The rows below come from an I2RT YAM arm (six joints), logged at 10 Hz.
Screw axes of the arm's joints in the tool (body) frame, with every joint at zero. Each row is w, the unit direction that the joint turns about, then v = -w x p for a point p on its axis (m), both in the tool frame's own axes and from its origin. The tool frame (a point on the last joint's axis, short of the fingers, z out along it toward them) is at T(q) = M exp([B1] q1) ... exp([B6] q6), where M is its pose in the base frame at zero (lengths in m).
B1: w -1 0 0 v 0 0.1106 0
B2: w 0 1 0 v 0.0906 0 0.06
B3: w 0 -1 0 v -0.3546 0 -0.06
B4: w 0 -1 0 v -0.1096 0 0
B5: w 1 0 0 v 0 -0.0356 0
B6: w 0 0 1 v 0 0 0
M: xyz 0.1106 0 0.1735 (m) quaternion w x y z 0.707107 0 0.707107 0
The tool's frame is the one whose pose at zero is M.
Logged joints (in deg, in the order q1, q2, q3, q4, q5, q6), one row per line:
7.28 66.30 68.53 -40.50 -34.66 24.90
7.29 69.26 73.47 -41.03 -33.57 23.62
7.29 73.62 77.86 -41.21 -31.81 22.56
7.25 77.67 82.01 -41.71 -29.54 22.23
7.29 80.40 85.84 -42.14 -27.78 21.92
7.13 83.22 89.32 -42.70 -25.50 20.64
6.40 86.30 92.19 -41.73 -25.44 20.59
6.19 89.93 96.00 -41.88 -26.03 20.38
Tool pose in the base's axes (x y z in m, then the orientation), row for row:
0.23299 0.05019 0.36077 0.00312 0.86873 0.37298 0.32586
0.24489 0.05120 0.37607 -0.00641 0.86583 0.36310 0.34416
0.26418 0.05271 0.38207 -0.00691 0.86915 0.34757 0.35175
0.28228 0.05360 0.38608 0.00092 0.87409 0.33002 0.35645
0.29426 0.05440 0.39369 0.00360 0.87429 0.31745 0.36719
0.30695 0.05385 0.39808 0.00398 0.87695 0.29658 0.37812
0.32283 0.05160 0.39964 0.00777 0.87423 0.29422 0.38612
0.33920 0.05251 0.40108 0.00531 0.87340 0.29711 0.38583
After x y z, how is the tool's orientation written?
As a quaternion, x y z w.
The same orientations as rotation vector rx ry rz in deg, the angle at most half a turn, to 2 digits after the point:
0.47 130.45 56.01
-0.95 128.86 54.04
-1.02 128.88 51.54
0.14 129.32 48.83
0.53 128.69 46.73
0.58 128.42 43.43
1.13 127.54 42.92
0.77 127.44 43.35

